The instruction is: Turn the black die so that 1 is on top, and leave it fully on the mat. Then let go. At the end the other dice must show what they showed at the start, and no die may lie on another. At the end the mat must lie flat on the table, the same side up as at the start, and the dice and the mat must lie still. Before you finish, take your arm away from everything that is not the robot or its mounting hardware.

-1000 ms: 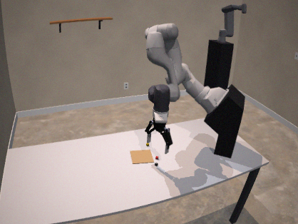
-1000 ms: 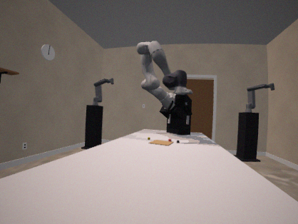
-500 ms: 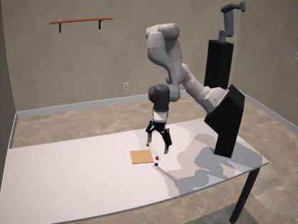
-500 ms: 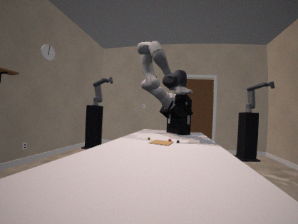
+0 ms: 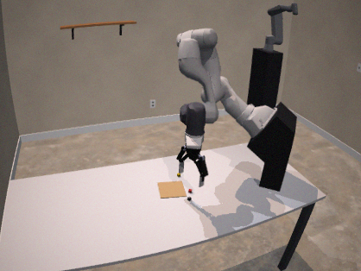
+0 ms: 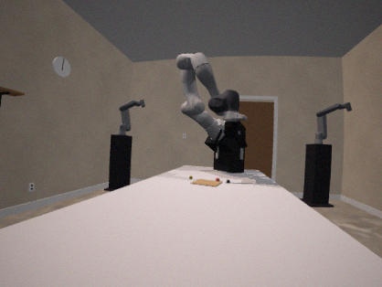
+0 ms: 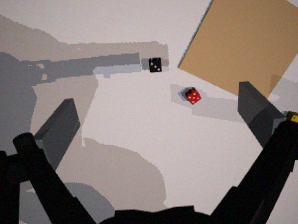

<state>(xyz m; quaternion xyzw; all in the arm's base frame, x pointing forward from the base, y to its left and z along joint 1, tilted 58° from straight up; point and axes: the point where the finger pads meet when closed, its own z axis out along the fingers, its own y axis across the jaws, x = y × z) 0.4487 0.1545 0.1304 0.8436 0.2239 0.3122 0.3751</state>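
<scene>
Right now the black die is 140 mm below my hand. From my hand the other things lie so: yellow die (60 mm behind, 220 mm to the right, 140 mm below); then tan mat (40 mm ahead, 120 mm to the right, 140 mm below); then red die (40 mm behind, 60 mm to the right, 140 mm below).
</scene>
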